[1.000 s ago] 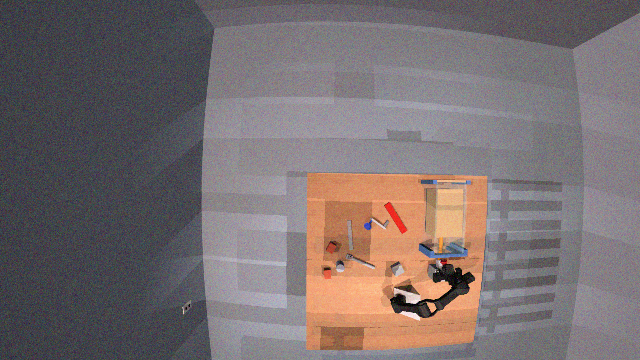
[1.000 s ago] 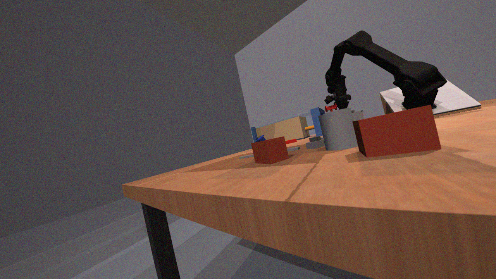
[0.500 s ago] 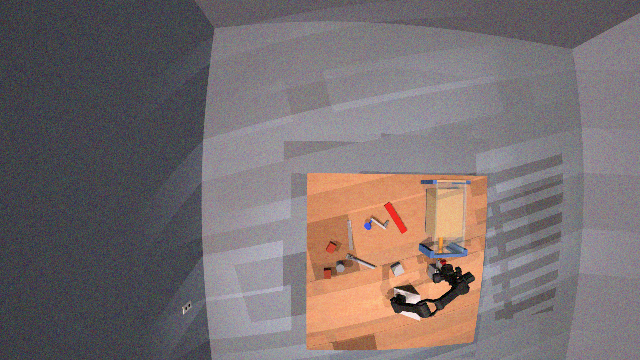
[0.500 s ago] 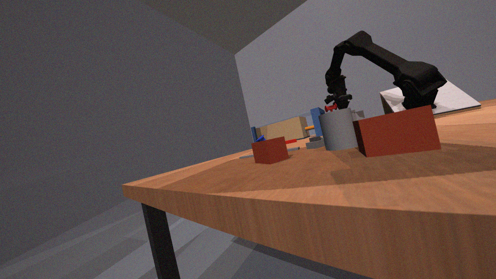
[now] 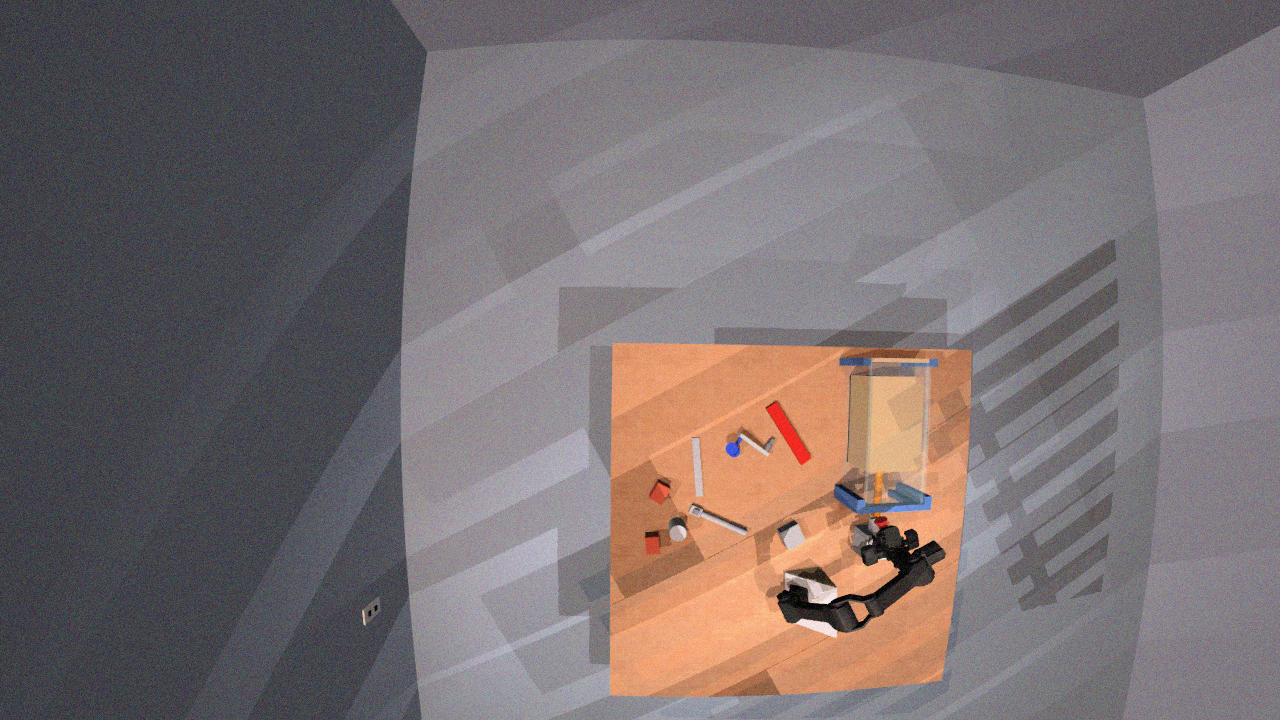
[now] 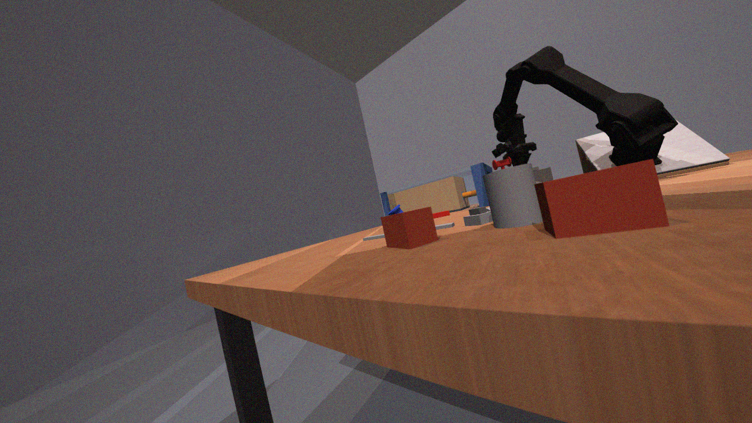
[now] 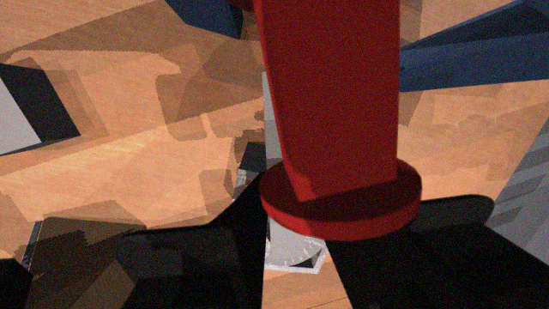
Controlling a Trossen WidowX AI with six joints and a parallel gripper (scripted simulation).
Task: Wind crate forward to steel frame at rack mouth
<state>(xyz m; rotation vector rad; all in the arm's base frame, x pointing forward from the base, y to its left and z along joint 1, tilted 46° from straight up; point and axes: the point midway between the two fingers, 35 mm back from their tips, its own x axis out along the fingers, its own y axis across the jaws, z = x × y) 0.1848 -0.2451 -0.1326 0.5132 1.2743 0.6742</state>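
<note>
Right now the red-knobbed crank is 10 mm ahead of my gripper tip and 20 mm above it. Round my gripper tip: grey winch 60 mm behind, 10 mm to the right, 60 mm below; blue steel frame 110 mm ahead, 30 mm to the right, 20 mm above; red grip 50 mm ahead, 10 mm to the left, 50 mm above.
</note>
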